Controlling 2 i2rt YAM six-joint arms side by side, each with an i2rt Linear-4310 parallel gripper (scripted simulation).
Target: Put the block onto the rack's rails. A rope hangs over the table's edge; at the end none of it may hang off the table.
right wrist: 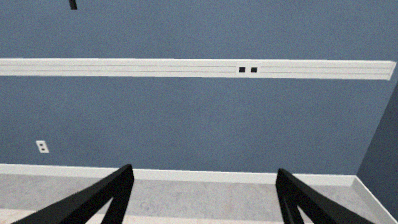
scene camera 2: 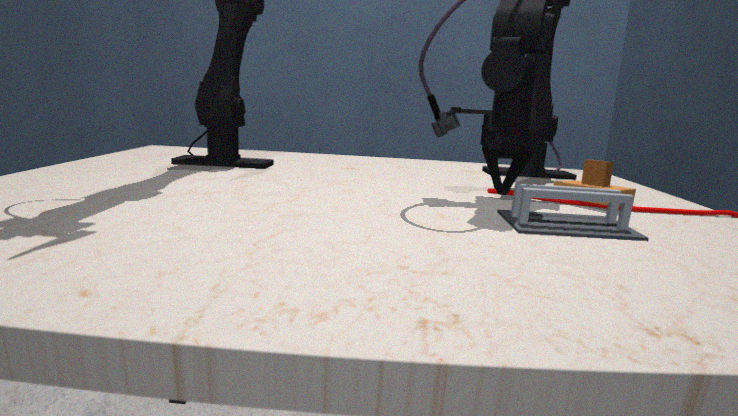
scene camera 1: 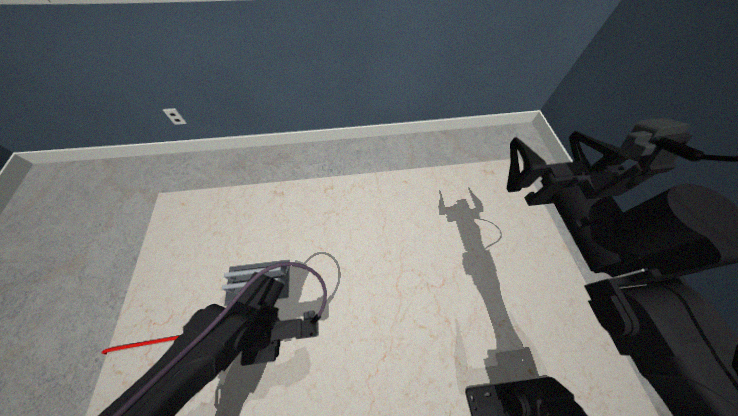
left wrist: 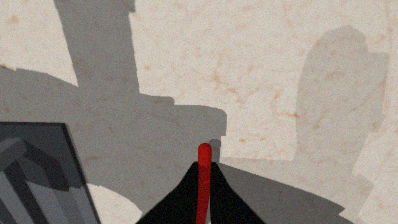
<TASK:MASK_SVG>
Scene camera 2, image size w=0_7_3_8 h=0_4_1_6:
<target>my left gripper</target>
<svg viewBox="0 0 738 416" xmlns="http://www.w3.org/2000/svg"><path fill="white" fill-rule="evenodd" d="M451 107L451 110L446 112L447 116L455 113L484 114L481 134L482 151L497 194L507 195L515 180L532 157L533 152L537 152L539 135L528 133L532 97L523 97L522 102L522 96L514 96L513 102L509 102L508 96L494 94L494 100L496 101L493 101L493 110ZM513 159L502 183L497 160L499 158Z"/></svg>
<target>grey rack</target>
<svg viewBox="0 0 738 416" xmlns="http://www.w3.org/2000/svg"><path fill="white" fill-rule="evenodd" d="M497 211L519 234L649 240L645 235L630 227L628 228L635 196L622 194L620 190L515 183L512 209L498 209ZM530 211L531 198L608 202L606 216Z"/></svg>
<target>orange block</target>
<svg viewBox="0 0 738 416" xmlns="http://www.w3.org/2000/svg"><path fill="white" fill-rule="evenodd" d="M584 201L608 206L608 202ZM554 181L554 185L614 189L622 191L622 194L631 194L635 196L636 189L610 185L614 162L585 159L582 181Z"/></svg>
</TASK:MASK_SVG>
